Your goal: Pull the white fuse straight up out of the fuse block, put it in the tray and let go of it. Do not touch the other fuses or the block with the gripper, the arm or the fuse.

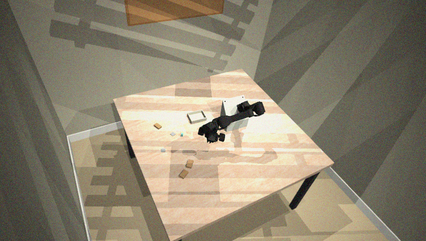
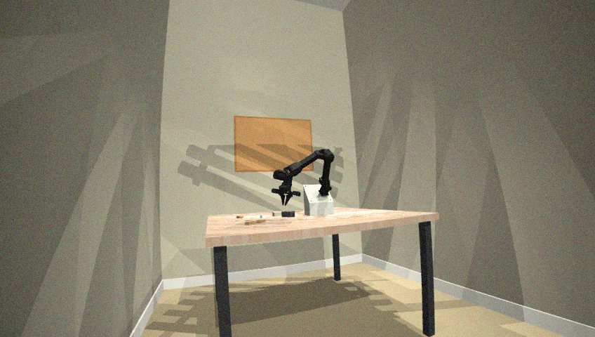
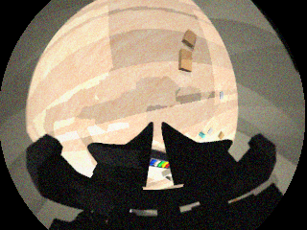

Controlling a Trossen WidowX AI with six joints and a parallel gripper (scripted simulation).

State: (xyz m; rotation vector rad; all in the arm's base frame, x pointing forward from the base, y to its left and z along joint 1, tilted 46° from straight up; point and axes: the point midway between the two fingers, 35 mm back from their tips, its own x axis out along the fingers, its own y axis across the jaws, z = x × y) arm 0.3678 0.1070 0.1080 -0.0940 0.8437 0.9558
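Right now my gripper tip is 340 mm to the left of the white tray, 90 mm past it and 90 mm above it.
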